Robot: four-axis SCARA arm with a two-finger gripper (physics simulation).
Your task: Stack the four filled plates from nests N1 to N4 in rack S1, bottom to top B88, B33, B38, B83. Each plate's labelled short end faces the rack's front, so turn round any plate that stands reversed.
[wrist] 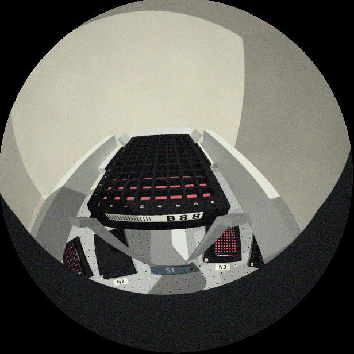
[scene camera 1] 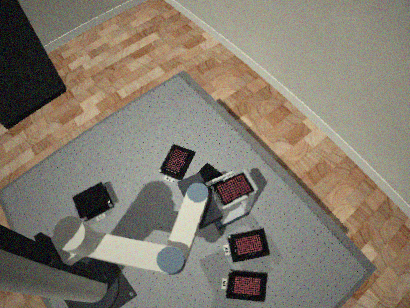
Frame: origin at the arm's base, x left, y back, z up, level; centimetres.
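Seen in the pictures: gripper, fingertip midpoint: (scene camera 1: 239, 184); arm's base, link origin: (scene camera 1: 93, 286).
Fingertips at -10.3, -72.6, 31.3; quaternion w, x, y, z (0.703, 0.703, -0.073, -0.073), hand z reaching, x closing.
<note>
Pixels of each thing's top centre, then the offset from my fingertips to it, as dx, dy, dz. Level surfaces: height alone.
- plate B88, top centre: (scene camera 1: 233, 188) +0.5, +2.4, -0.7
- rack S1, top centre: (scene camera 1: 232, 188) +0.6, +3.0, +0.1
- N1, top centre: (scene camera 1: 176, 159) +36.2, +6.5, -27.4
- N3, top centre: (scene camera 1: 249, 244) -16.5, +6.1, -27.4
- N4, top centre: (scene camera 1: 247, 285) -29.8, +18.1, -27.4
- black block-like item, top centre: (scene camera 1: 90, 198) +43.0, +51.1, -23.1
- grey perforated table, surface height: dz -30.0
My gripper (scene camera 1: 233, 189) (wrist: 157, 138) is shut on plate B88 (scene camera 1: 239, 186) (wrist: 158, 155), held level over rack S1 (scene camera 1: 238, 212) (wrist: 170, 270). The plate's B88 label faces the same side as the rack's S1 label. In the wrist view, the rack's pale guide arms reach up by the plate's labelled corners; the plate hides much of the rack. Filled plates lie at N1 (scene camera 1: 177, 161) (wrist: 75, 257), N3 (scene camera 1: 249, 244) (wrist: 226, 241) and N4 (scene camera 1: 247, 286). The labels of these three plates cannot be read. Nest N2 (wrist: 114, 254) is plain black, with no red wells.
A black block-like item (scene camera 1: 93, 201) with a small white tag lies left of the arm on the grey perforated table (scene camera 1: 135, 135). The white arm (scene camera 1: 132, 251) reaches across from the lower left. A large black box (scene camera 1: 27, 65) stands beyond the table's upper-left edge.
</note>
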